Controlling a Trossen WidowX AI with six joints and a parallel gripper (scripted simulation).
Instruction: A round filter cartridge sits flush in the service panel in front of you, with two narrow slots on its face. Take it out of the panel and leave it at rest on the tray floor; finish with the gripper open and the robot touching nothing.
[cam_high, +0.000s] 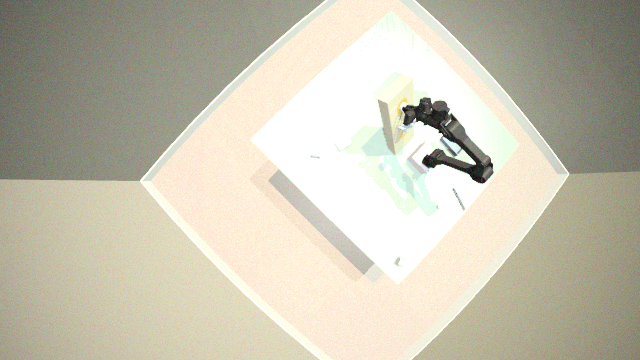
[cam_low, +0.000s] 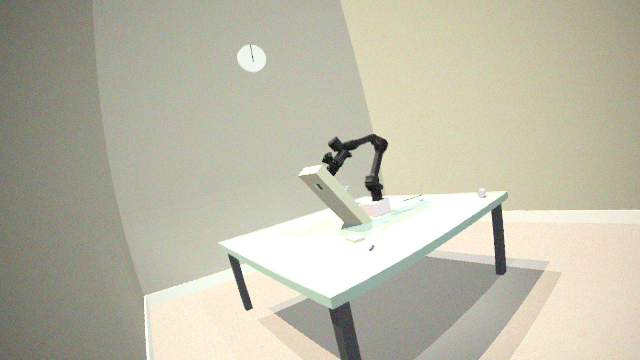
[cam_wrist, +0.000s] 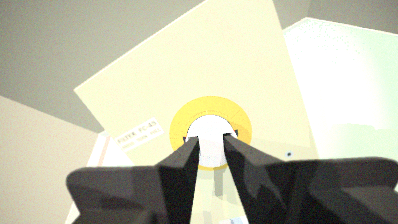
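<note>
Now: the grey-blue tray 440 mm behind my gripper tip, 220 mm to the right of it and 280 mm below it. Also, from my gripper tip: round white filter cartridge: 10 mm ahead, 10 mm below.
</note>
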